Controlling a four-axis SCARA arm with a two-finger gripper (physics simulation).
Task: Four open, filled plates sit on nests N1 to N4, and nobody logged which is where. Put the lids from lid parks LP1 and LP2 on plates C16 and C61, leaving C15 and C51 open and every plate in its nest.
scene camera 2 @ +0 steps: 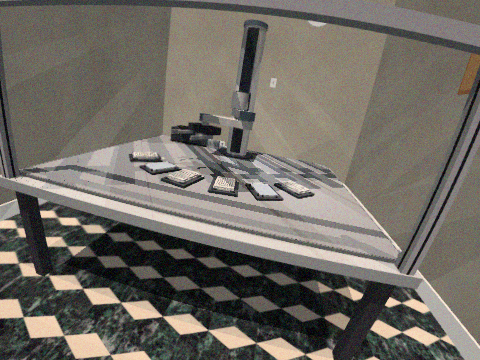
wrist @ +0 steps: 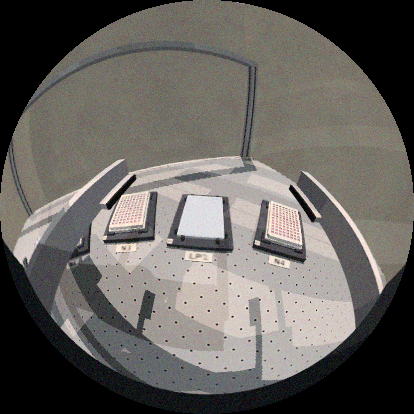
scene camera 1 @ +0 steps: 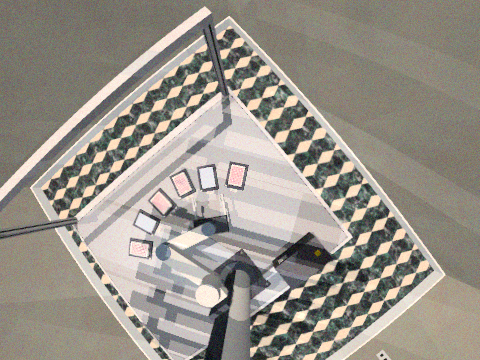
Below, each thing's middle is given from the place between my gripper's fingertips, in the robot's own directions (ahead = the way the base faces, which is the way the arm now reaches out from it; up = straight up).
Right now my hand is 200 mm to the left of the nest N4 (wrist: pixel 274 248) and 160 mm above it. Round my hand: lid park LP1 (wrist: pixel 226 244) (110 mm ahead, 40 mm to the right, 160 mm below); nest N3 (wrist: pixel 129 235) (180 mm ahead, 110 mm to the left, 160 mm below); dark box (scene camera 1: pixel 300 264) (650 mm behind, 180 mm to the right, 110 mm below).
